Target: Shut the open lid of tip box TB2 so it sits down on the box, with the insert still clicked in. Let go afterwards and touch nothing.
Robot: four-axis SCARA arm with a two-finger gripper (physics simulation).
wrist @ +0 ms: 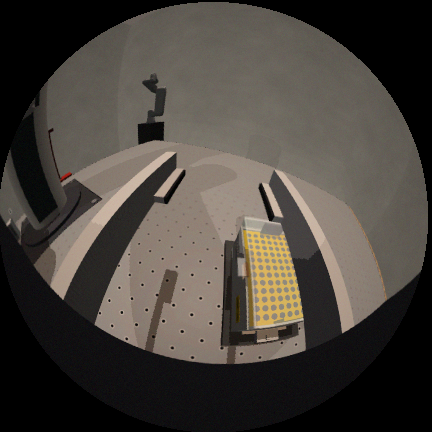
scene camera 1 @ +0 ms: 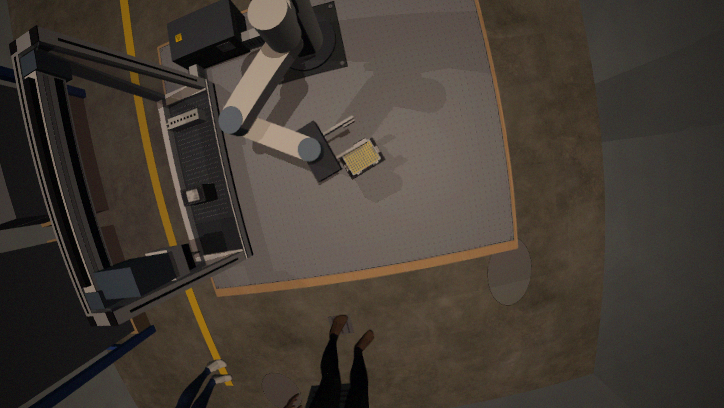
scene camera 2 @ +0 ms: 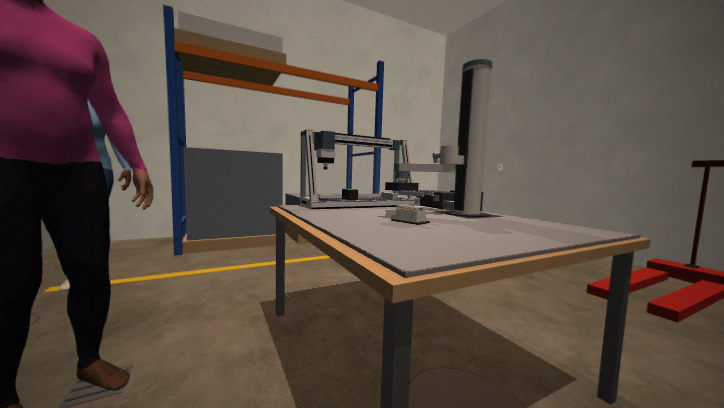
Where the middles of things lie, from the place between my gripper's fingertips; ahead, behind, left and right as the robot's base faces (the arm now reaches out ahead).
My hand is 9 cm short of the clear lid (scene camera 1: 366, 155), 2 cm to the left of it and 7 cm above it. Also, from my hand: tip box TB2 (wrist: 233, 327): 9 cm ahead, 2 cm to the right, 10 cm below.
